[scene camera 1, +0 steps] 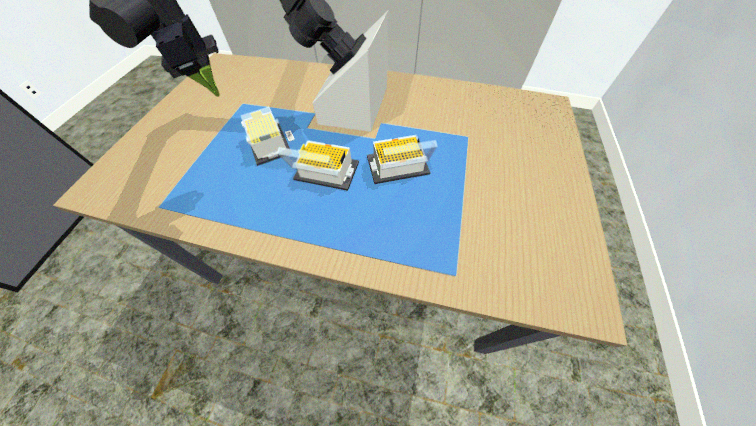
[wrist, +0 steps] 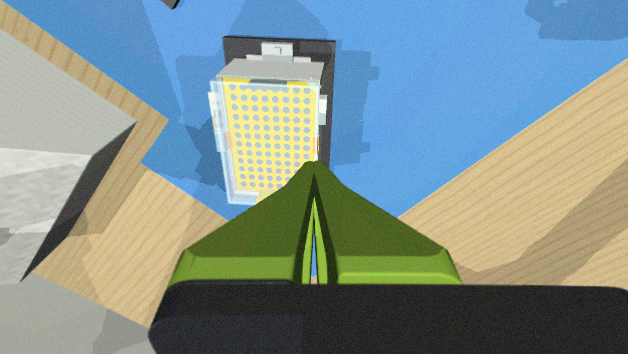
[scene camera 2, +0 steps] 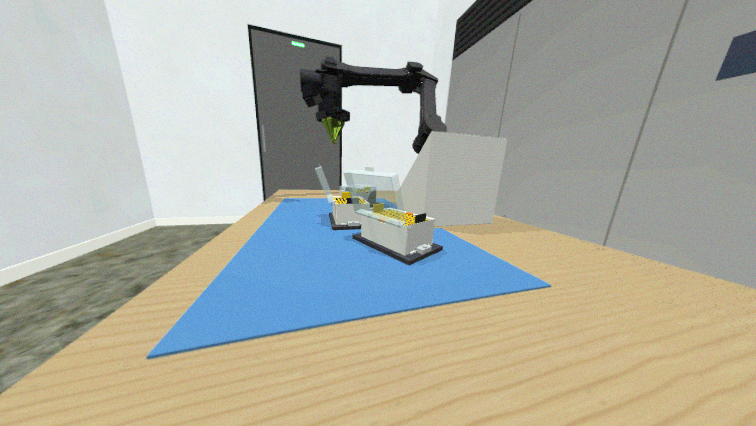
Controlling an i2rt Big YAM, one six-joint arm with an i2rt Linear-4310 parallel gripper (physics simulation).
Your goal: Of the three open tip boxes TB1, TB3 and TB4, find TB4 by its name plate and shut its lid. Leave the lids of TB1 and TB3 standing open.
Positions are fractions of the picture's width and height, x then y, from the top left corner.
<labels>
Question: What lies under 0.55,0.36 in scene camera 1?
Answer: A clear lid.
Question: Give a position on a clear lid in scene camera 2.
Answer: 0.50,0.46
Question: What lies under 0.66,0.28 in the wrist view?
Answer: A blue mat.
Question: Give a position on a clear lid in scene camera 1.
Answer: At 0.34,0.29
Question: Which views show the gripper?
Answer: Scene camera 1, the wrist view and scene camera 2: all of them.
</labels>
